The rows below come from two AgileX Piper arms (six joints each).
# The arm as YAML. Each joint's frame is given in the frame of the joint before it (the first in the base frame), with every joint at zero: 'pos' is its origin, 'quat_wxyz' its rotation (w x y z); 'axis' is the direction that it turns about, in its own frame. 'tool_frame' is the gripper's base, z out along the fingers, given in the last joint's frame.
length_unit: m
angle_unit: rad
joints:
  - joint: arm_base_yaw
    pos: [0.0, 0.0, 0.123]
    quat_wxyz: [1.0, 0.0, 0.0, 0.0]
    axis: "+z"
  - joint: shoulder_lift
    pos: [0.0, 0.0, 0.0]
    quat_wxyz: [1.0, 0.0, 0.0, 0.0]
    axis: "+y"
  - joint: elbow
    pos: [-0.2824, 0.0, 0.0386]
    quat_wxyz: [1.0, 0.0, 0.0, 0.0]
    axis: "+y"
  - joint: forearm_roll
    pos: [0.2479, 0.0, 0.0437]
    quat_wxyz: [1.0, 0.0, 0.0, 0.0]
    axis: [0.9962, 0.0, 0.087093]
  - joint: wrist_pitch
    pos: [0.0, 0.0, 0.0]
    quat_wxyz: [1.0, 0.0, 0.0, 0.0]
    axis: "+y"
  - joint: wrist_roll
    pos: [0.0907, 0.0, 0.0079]
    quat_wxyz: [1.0, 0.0, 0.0, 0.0]
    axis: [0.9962, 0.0, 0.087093]
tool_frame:
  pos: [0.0, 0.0, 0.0]
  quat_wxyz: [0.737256, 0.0, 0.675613, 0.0]
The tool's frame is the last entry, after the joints.
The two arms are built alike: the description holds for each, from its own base.
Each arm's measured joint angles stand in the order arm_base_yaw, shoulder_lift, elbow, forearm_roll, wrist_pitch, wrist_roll.
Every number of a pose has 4 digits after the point. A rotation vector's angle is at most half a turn.
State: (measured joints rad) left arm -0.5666 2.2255 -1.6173 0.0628 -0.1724 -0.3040; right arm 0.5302 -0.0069 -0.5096 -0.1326 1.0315 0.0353
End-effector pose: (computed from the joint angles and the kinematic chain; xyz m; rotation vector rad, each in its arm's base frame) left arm 0.4353 -0.2781 0.1866 0.3237 1.9322 -0.5495; right arm -0.0002 -0.0121 0.2828 -0.4844 1.9381 0.2071
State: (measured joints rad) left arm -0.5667 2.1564 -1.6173 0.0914 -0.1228 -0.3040; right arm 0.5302 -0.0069 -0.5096 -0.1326 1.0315 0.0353
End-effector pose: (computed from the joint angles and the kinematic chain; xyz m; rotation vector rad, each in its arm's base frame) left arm 0.4294 -0.2744 0.2178 0.3481 1.9055 -0.5364; right arm -0.0002 -0.0121 0.2828 -0.4844 1.9381 0.2071
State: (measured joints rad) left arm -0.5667 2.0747 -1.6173 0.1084 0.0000 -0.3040; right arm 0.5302 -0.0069 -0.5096 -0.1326 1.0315 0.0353
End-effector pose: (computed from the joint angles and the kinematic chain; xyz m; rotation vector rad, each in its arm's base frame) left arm 0.4191 -0.2667 0.2484 0.3643 1.9408 -0.5029; right arm -0.0002 -0.0121 0.2828 -0.4844 1.9381 0.2071
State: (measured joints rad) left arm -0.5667 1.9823 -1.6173 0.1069 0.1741 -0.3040; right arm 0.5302 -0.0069 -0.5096 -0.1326 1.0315 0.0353
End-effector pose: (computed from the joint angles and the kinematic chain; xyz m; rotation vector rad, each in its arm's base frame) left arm 0.4037 -0.2549 0.2790 0.3639 2.0204 -0.4630; right arm -0.0002 -0.0121 0.2828 -0.4844 1.9381 0.2071
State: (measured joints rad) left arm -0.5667 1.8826 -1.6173 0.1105 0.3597 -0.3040; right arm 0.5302 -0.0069 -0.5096 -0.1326 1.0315 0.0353
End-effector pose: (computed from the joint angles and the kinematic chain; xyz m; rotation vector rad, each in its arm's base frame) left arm 0.3835 -0.2398 0.3106 0.3653 2.1026 -0.4162; right arm -0.0002 -0.0121 0.2828 -0.4844 1.9381 0.2071
